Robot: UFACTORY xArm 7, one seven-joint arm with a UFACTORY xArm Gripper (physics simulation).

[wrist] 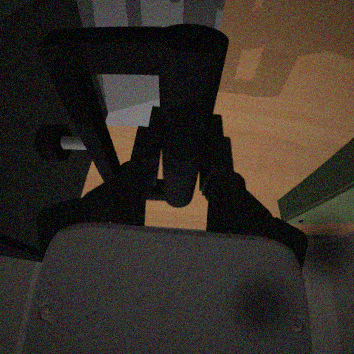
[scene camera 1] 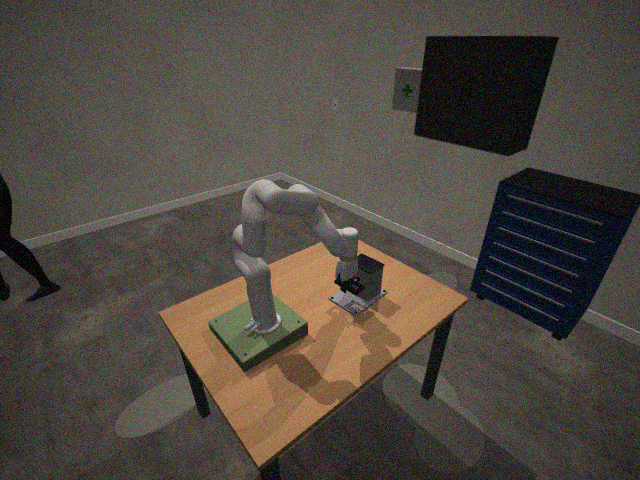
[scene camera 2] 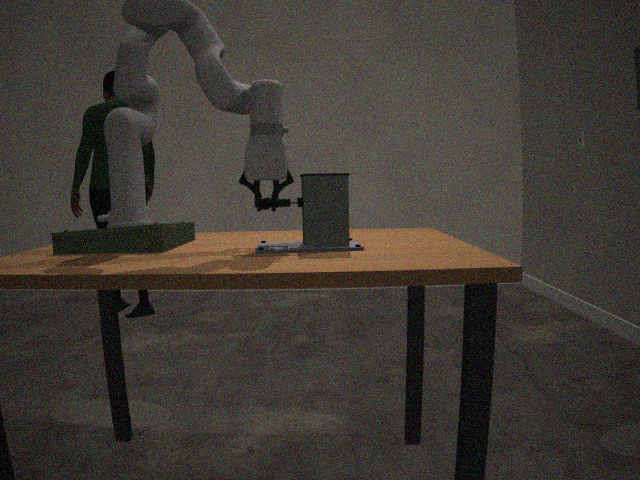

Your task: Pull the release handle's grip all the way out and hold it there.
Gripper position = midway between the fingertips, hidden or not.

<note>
In view: the gripper [scene camera 2: 266, 211].
The gripper also shows in the wrist view [wrist: 183, 126].
</note>
